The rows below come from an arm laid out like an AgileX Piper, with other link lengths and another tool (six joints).
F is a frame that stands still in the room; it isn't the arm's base.
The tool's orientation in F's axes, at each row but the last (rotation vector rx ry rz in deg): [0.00 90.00 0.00]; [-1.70 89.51 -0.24]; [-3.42 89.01 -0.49]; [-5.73 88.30 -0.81]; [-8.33 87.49 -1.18]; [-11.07 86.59 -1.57]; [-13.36 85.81 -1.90]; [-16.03 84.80 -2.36]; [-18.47 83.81 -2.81]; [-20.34 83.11 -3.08]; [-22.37 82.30 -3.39]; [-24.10 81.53 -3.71]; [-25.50 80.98 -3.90]
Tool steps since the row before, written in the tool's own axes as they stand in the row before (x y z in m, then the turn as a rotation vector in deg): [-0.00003 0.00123 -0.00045 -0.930 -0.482 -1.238]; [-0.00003 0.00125 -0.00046 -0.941 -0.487 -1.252]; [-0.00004 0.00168 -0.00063 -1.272 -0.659 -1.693]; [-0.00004 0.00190 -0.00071 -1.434 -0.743 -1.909]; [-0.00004 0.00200 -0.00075 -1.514 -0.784 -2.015]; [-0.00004 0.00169 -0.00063 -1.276 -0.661 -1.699]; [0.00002 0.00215 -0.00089 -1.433 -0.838 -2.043]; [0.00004 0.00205 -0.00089 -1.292 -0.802 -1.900]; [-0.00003 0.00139 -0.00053 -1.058 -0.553 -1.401]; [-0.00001 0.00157 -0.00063 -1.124 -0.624 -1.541]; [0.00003 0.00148 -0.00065 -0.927 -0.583 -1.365]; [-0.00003 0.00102 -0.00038 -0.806 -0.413 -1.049]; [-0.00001 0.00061 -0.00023 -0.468 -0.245 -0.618]
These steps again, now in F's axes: [-0.00045 0.00123 0.00003 -1.238 -0.482 0.930]; [-0.00048 0.00124 0.00000 -1.252 -0.487 0.941]; [-0.00068 0.00166 -0.00004 -1.693 -0.659 1.272]; [-0.00081 0.00186 -0.00012 -1.909 -0.743 1.434]; [-0.00090 0.00193 -0.00020 -2.015 -0.784 1.514]; [-0.00080 0.00160 -0.00023 -1.699 -0.661 1.276]; [-0.00114 0.00198 -0.00044 -2.030 -0.854 1.442]; [-0.00117 0.00183 -0.00053 -1.881 -0.824 1.306]; [-0.00075 0.00124 -0.00035 -1.405 -0.547 1.056]; [-0.00089 0.00136 -0.00046 -1.538 -0.626 1.127]; [-0.00091 0.00123 -0.00052 -1.346 -0.602 0.942]; [-0.00058 0.00086 -0.00033 -1.057 -0.403 0.801]; [-0.00035 0.00050 -0.00022 -0.621 -0.241 0.466]
